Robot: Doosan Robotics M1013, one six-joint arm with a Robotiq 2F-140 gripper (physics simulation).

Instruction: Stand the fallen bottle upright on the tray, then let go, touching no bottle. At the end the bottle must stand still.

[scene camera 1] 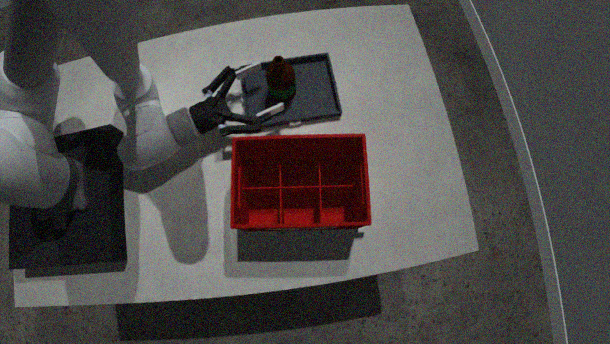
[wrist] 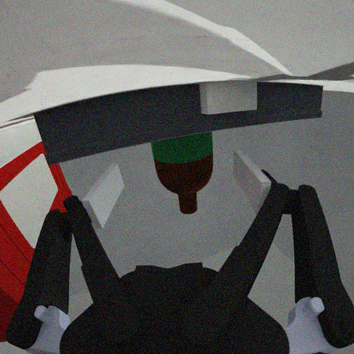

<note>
In view: the gripper (scene camera 1: 271, 84) and a brown bottle (scene camera 1: 280, 75).
The gripper also shows in the wrist view (wrist: 175, 168).
</note>
